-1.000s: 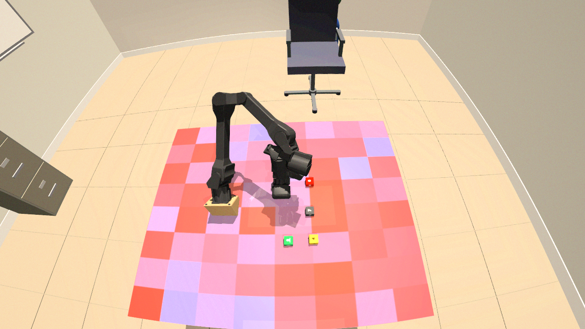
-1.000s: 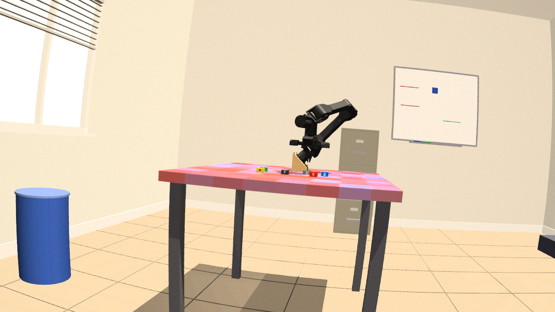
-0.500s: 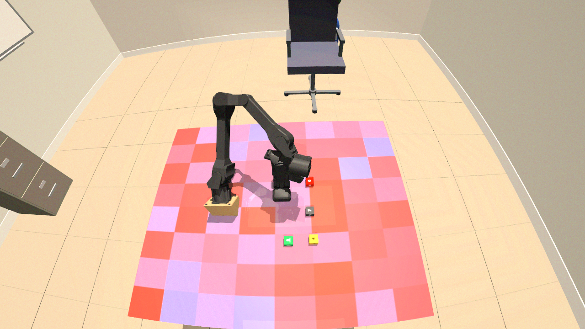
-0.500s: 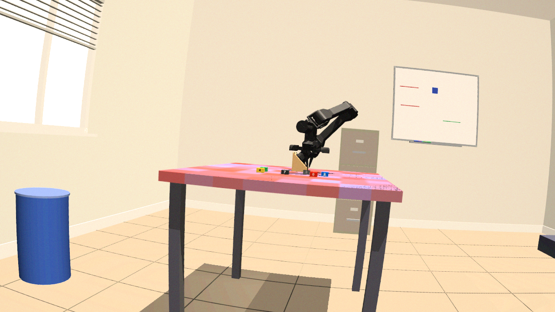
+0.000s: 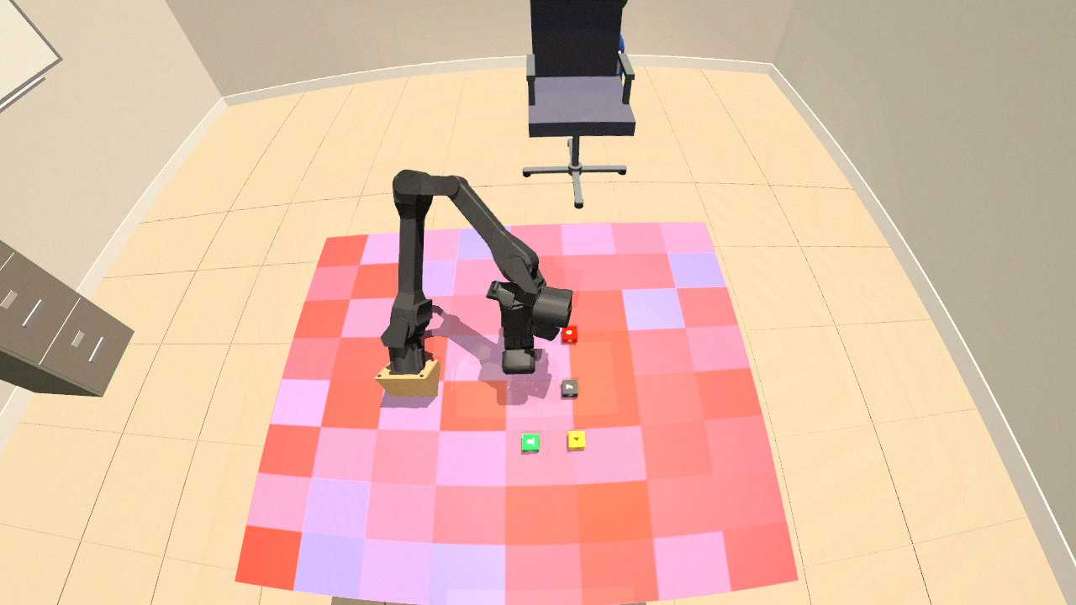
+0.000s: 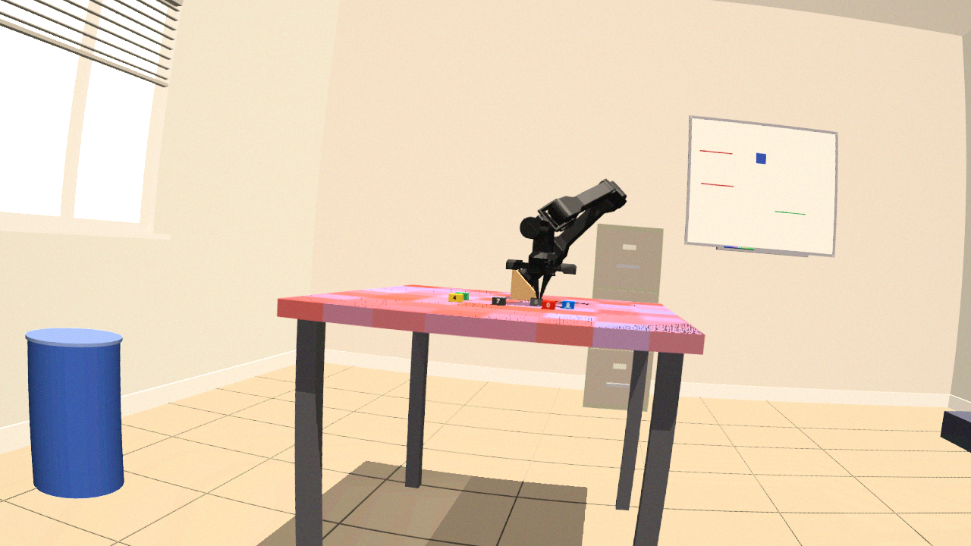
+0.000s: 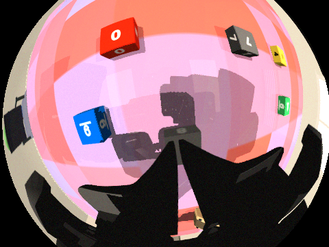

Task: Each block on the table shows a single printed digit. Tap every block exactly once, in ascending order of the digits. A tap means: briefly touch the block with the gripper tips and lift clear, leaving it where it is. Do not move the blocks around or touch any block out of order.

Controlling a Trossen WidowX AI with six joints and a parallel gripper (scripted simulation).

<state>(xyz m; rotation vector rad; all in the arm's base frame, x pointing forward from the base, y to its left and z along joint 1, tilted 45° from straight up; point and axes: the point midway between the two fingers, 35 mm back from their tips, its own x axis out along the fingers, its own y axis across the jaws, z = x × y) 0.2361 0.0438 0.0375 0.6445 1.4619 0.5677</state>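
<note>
Right now my gripper tip is 30 mm short of the blue block, 80 mm to the right of it and 10 mm above it. From my gripper tip the other things lie so: black block (100 mm ahead, 100 mm to the right, 10 mm below); then red block (110 mm ahead, 30 mm to the left, 10 mm below); then green block (10 mm ahead, 210 mm to the right, 10 mm below).
</note>
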